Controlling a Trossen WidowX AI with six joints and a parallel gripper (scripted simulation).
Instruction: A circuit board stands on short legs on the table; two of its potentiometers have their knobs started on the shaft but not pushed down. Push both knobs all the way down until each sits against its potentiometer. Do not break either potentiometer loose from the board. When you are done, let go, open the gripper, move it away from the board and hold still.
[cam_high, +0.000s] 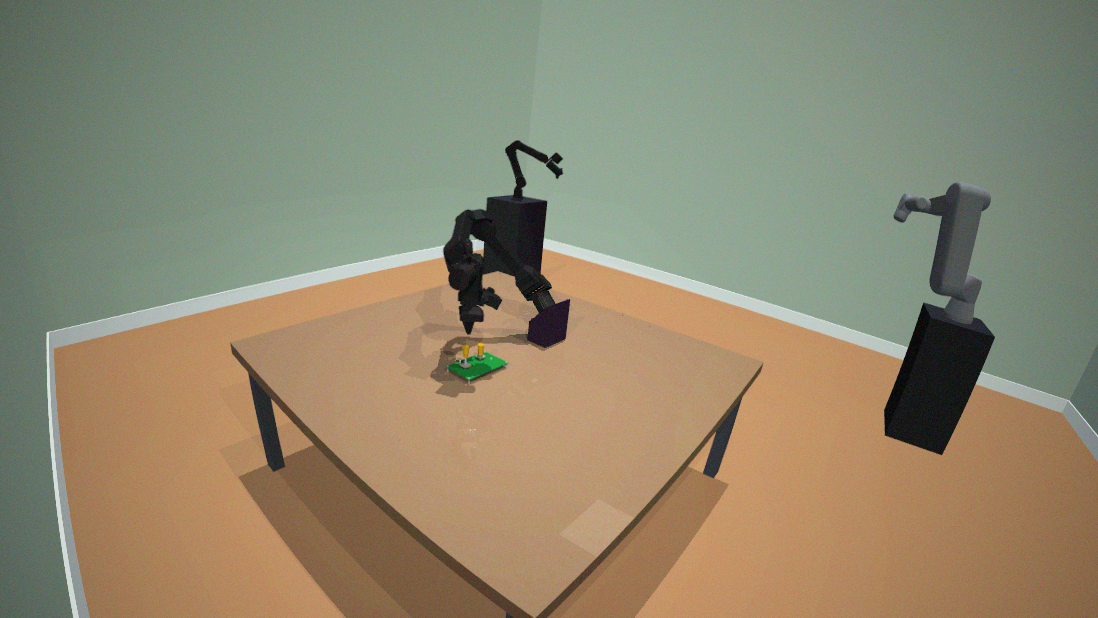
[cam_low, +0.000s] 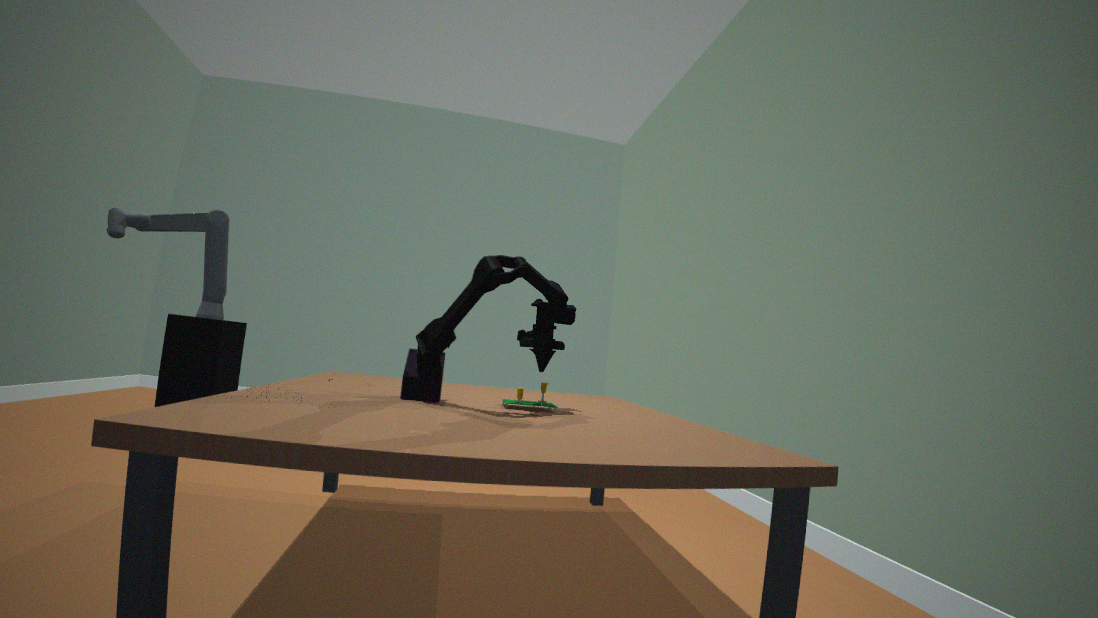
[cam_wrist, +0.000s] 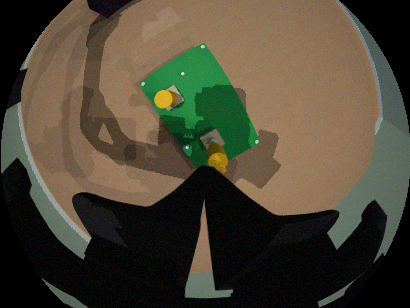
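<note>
Right now the knob is 5 cm below my gripper tip, 2 cm ahead of it and 1 cm to the left of it.
</note>
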